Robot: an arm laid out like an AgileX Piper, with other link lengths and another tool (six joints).
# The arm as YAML. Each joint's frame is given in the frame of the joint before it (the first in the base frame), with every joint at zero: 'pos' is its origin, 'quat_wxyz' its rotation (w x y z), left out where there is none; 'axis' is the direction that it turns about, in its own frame. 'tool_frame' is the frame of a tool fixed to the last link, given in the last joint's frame.
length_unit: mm
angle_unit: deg
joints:
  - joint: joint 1
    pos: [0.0, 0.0, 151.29]
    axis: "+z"
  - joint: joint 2
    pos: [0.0, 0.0, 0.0]
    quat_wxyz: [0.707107, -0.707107, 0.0, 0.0]
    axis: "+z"
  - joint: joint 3
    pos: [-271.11, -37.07, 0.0]
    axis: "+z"
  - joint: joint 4
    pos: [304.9, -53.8, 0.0]
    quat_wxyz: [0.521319, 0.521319, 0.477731, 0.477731]
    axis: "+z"
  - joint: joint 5
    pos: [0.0, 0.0, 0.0]
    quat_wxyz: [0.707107, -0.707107, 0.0, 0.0]
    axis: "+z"
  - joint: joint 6
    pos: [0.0, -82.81, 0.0]
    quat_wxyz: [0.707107, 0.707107, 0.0, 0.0]
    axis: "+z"
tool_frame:
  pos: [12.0, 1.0, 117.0]
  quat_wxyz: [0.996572, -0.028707, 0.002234, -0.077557]
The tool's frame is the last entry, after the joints.
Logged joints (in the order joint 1, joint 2, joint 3, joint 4, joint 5, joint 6), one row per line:
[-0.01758 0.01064 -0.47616 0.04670 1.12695 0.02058]
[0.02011 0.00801 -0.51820 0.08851 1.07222 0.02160]
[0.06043 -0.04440 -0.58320 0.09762 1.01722 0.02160]
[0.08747 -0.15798 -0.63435 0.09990 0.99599 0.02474]
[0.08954 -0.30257 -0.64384 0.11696 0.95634 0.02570]
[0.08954 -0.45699 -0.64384 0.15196 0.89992 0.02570]
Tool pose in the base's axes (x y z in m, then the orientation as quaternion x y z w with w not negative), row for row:
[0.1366 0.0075 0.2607 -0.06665 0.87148 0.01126 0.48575]
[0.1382 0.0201 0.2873 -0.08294 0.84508 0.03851 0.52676]
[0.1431 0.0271 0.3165 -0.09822 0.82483 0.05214 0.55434]
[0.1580 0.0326 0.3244 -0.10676 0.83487 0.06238 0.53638]
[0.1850 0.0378 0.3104 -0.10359 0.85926 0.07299 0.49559]
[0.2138 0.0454 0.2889 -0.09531 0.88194 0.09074 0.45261]
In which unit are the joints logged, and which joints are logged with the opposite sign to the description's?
The joints are logged in radians. Opposite sign: joint 2.
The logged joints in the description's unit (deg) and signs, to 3 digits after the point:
[-1.007 -0.610 -27.282 2.676 64.569 1.179]
[1.152 -0.459 -29.691 5.071 61.434 1.238]
[3.462 2.544 -33.415 5.593 58.282 1.238]
[5.012 9.052 -36.346 5.724 57.066 1.417]
[5.130 17.336 -36.889 6.701 54.794 1.473]
[5.130 26.184 -36.889 8.707 51.562 1.473]

